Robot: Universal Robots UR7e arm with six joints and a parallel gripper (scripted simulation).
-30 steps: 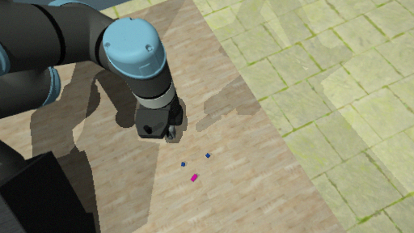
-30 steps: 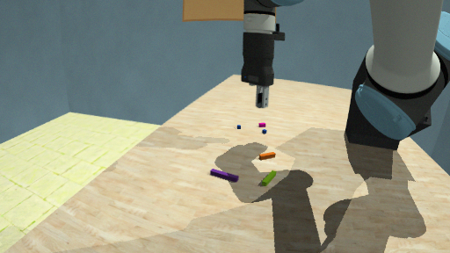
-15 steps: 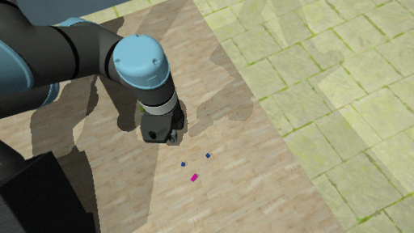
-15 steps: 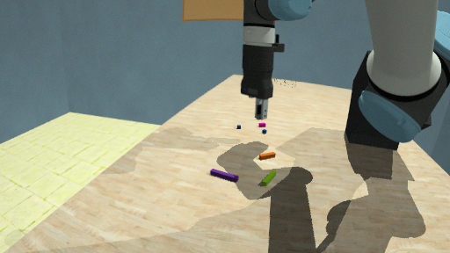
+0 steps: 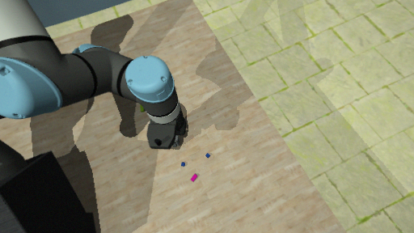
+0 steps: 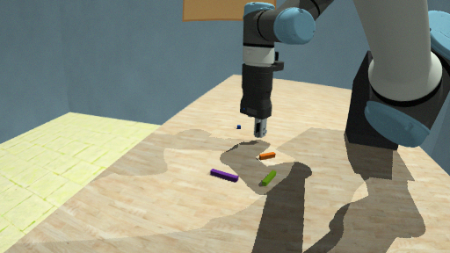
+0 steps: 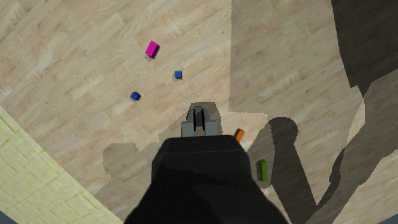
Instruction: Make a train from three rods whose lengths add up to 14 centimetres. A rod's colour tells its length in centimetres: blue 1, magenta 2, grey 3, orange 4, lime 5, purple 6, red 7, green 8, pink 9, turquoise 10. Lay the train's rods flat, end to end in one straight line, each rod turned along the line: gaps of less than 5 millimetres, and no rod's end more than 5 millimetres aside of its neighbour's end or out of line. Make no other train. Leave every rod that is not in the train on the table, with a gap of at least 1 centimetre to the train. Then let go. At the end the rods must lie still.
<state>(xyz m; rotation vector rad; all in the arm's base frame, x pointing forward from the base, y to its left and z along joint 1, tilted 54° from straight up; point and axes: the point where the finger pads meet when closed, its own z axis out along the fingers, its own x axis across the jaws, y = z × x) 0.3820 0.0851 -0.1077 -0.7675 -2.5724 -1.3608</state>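
Now: the orange rod 3 cm behind my hand, 8 cm to the left of it and 3 cm below it. The rest, counted from my hand: magenta rod: 12 cm to the right, 3 cm below; then grey rod: 1 cm below; then lime rod: 5 cm behind, 18 cm to the left, 3 cm below.
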